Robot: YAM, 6 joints.
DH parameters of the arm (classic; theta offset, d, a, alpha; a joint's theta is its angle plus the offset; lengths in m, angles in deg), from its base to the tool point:
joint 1: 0 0.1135 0.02 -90
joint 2: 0 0 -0.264 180
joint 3: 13.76 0 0.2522 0
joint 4: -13.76 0 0.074 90
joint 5: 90 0 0 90
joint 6: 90 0.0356 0 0
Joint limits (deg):
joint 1: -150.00..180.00
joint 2: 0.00..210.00
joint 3: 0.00..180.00
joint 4: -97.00..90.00
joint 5: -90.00..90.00
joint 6: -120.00..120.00
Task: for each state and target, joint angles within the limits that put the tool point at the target. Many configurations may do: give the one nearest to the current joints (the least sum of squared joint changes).
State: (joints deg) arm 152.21 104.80 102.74 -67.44 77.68 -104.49
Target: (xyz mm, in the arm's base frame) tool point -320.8 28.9 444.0
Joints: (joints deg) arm 180.00 94.74 113.42 -64.43 54.27 -104.49
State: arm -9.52 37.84 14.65 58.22 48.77 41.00
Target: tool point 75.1 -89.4 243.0
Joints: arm -35.37 28.98 3.29 60.53 55.73 41.00
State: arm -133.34 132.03 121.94 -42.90 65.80 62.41
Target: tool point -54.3 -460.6 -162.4
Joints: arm -92.97 181.13 122.44 -31.13 58.54 62.41
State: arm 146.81 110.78 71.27 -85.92 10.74 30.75
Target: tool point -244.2 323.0 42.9
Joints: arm 128.15 141.02 95.31 -62.70 12.11 30.75
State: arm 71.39 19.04 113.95 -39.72 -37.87 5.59
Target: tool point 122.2 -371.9 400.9
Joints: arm 111.25 0.27 118.98 -41.86 -35.93 5.59
